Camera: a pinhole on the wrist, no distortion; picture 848 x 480 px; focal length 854.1 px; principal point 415.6 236.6 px. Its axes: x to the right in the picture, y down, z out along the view. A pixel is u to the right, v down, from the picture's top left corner.
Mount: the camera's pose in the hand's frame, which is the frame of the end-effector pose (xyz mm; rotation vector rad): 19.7 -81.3 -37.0 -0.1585 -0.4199 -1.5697
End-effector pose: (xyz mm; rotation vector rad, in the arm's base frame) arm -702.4 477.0 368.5 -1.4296 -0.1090 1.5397
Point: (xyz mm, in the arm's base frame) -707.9 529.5 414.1
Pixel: 449 209
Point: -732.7 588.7 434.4
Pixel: 745 421
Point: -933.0 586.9 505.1
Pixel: 548 160
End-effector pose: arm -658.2 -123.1 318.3 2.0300 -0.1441 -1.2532
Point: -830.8 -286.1 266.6
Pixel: 376 375
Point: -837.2 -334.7 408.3
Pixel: 106 150
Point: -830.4 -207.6 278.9
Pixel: 479 226
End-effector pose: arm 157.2 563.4 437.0 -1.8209 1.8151 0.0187
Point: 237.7 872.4 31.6
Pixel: 454 167
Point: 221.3 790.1 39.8
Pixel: 417 262
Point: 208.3 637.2 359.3
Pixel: 376 104
